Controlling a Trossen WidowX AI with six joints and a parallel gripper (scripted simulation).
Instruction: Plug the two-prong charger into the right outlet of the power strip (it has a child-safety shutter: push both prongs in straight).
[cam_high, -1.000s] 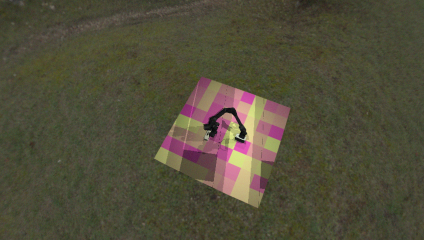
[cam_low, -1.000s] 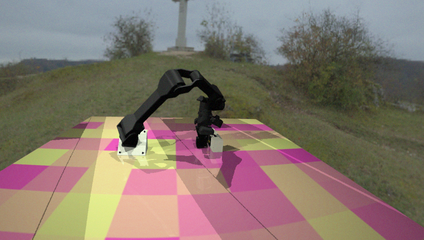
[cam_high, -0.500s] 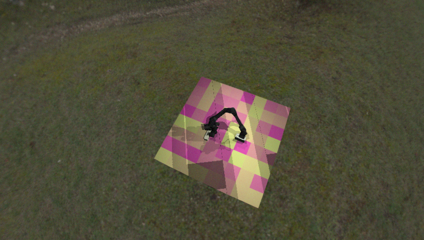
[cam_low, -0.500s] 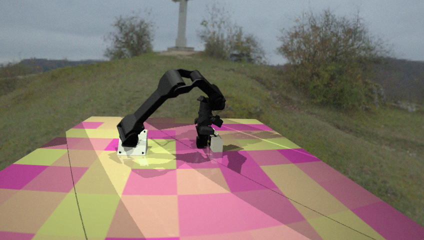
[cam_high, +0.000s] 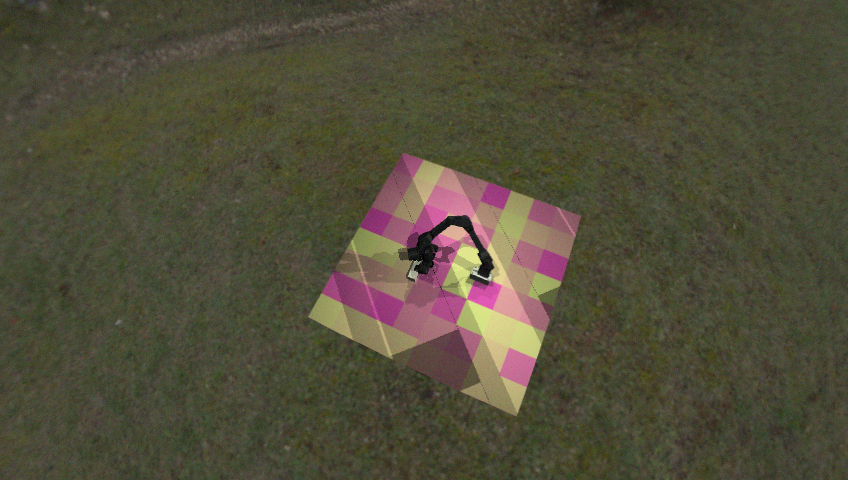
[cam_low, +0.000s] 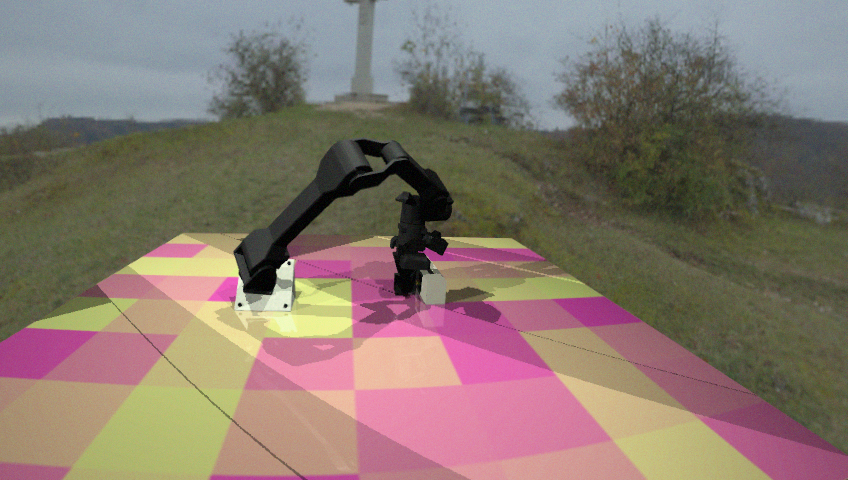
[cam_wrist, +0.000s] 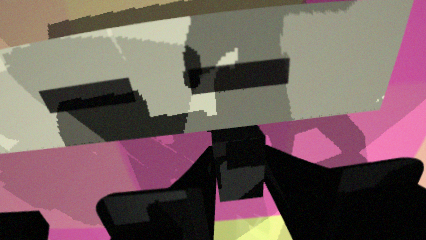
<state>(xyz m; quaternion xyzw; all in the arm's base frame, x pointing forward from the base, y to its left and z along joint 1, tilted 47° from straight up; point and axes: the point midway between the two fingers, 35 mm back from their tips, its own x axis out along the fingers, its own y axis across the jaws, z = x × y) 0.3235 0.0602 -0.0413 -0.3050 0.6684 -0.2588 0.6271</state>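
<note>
The dark charger lies 20 mm ahead of my gripper tip and 10 mm above it.
</note>
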